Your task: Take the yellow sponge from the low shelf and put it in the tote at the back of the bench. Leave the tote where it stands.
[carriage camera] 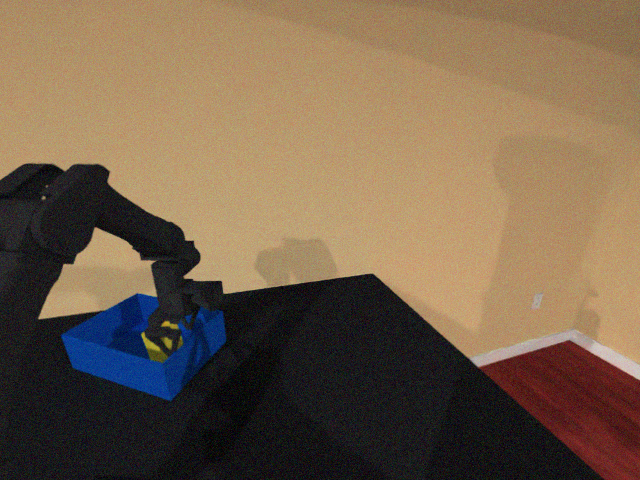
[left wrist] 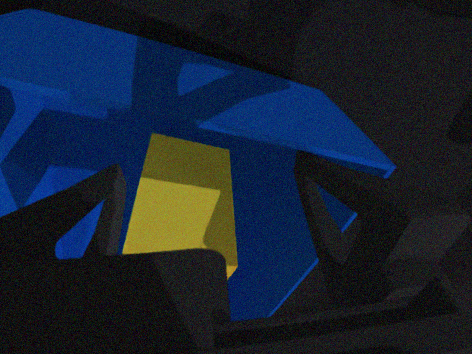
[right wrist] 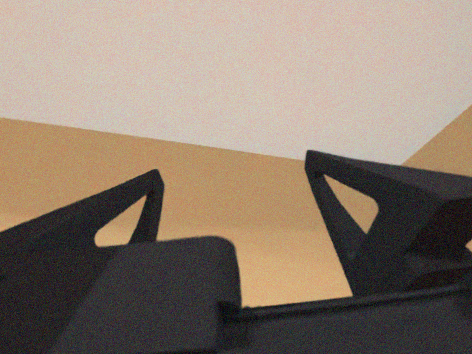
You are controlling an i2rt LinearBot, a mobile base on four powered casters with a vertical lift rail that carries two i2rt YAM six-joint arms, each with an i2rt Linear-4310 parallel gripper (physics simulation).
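Frame: origin at the left arm's base, x back, y right, z up, level; metres.
Where they show: left gripper, fingertip midpoint: (carriage camera: 181, 342) (left wrist: 210, 167); right gripper, fingertip midpoint: (right wrist: 232, 168).
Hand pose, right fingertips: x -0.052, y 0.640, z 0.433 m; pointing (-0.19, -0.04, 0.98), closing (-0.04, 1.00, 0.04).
Observation:
Things, the pixels of their top centre, and the offset from my right fingertips. Level surfaces: height alone.
- yellow sponge, top centre: (left wrist: 178, 276) (carriage camera: 160, 326) dz -0.433, dx -0.377, dy -0.712 m
- blue tote, top centre: (left wrist: 148, 307) (carriage camera: 147, 321) dz -0.441, dx -0.403, dy -0.764 m
- black bench top, surface height: dz -0.541 m
- Red floor, surface height: dz -1.304 m
The yellow sponge (carriage camera: 154, 350) (left wrist: 175, 215) is inside the blue tote (carriage camera: 113, 364) (left wrist: 65, 55), low between its walls. My left gripper (carriage camera: 179, 339) (left wrist: 210, 167) reaches down into the tote and is open. Its fingers stand wide on either side of the sponge. In the left wrist view a wide gap shows between the sponge and the finger at the right, and a narrow one at the left. Part of the sponge is hidden behind the gripper. My right gripper (right wrist: 232, 168) is open and empty, in front of the wall. The low shelf does not show.
The tote stands on the black bench top (carriage camera: 361, 361) at the picture's left, near the bench's back edge. A tan wall (carriage camera: 361, 155) rises behind the bench. Red floor (carriage camera: 578, 403) shows beyond its edge at the right.

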